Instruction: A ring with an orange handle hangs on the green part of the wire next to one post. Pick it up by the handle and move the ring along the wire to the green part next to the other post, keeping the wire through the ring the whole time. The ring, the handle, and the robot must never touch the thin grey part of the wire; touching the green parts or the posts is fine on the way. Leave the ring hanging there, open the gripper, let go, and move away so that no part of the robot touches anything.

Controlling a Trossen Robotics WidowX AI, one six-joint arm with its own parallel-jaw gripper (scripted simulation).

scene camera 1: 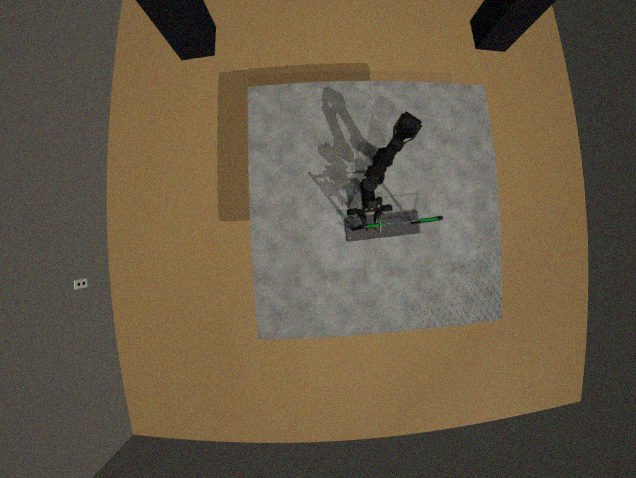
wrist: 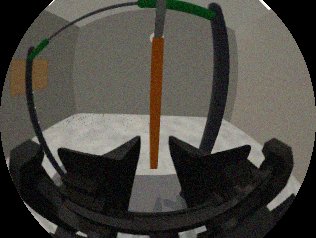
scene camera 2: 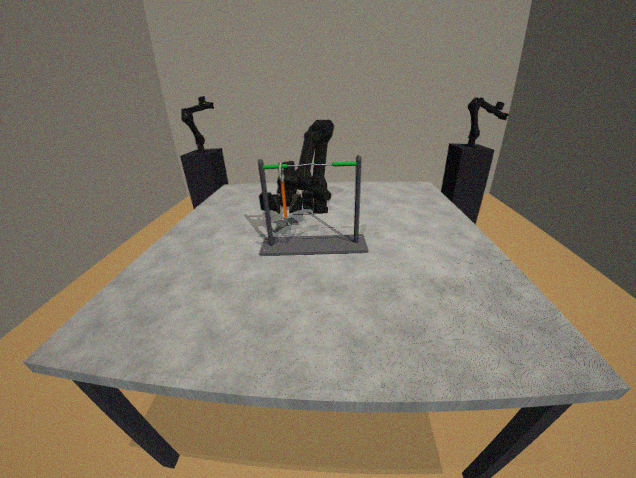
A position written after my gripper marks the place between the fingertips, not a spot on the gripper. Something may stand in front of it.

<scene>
I see my gripper (scene camera 2: pixel 284 212).
My gripper shows as well in the wrist view (wrist: pixel 154 139).
</scene>
